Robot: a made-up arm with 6 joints.
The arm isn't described. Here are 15 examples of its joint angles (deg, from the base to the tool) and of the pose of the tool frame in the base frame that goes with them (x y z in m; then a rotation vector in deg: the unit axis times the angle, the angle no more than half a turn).
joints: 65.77 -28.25 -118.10 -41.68 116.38 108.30
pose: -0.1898 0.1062 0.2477 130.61 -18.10 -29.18
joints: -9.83 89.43 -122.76 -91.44 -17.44 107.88
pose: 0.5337 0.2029 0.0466 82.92 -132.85 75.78
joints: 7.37 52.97 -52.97 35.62 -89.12 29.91
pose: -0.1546 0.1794 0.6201 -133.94 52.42 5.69
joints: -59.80 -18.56 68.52 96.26 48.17 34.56
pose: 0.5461 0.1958 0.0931 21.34 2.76 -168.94
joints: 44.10 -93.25 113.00 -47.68 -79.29 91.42
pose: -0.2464 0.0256 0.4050 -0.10 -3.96 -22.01
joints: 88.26 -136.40 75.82 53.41 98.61 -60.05
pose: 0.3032 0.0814 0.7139 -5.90 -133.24 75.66
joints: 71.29 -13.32 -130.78 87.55 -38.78 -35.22
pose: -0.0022 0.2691 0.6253 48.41 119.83 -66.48
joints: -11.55 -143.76 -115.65 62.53 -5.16 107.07
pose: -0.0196 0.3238 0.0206 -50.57 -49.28 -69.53
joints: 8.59 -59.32 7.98 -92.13 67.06 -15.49
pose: 0.2190 0.3985 0.0648 68.68 -27.30 28.99
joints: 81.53 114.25 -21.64 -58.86 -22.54 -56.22
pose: 0.5210 0.3598 0.2759 -46.77 -57.77 125.61
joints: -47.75 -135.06 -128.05 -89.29 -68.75 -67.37
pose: -0.2690 -0.0689 0.5033 -113.47 -68.52 -81.06
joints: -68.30 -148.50 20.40 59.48 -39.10 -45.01
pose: 0.2713 0.4801 0.5904 124.95 55.18 -87.26
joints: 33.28 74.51 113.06 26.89 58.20 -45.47
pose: -0.0456 0.1035 -0.1027 4.43 1.18 -95.98
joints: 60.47 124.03 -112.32 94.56 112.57 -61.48
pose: 0.0807 0.3148 0.0651 87.95 13.52 19.70
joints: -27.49 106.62 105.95 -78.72 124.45 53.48
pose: 0.1808 0.0531 0.7006 -72.97 99.05 58.50
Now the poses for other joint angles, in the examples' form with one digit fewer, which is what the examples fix.
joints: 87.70 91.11 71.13 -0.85 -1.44 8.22
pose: -0.075 0.429 0.133 -89.9 68.9 -112.6
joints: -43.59 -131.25 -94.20 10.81 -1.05 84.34
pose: -0.287 0.241 0.283 27.1 -14.3 -25.7
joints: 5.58 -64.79 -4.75 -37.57 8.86 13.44
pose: 0.571 0.376 0.441 87.9 -42.3 -90.5
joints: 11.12 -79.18 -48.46 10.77 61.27 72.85
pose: 0.082 0.315 0.663 62.3 30.2 -71.7
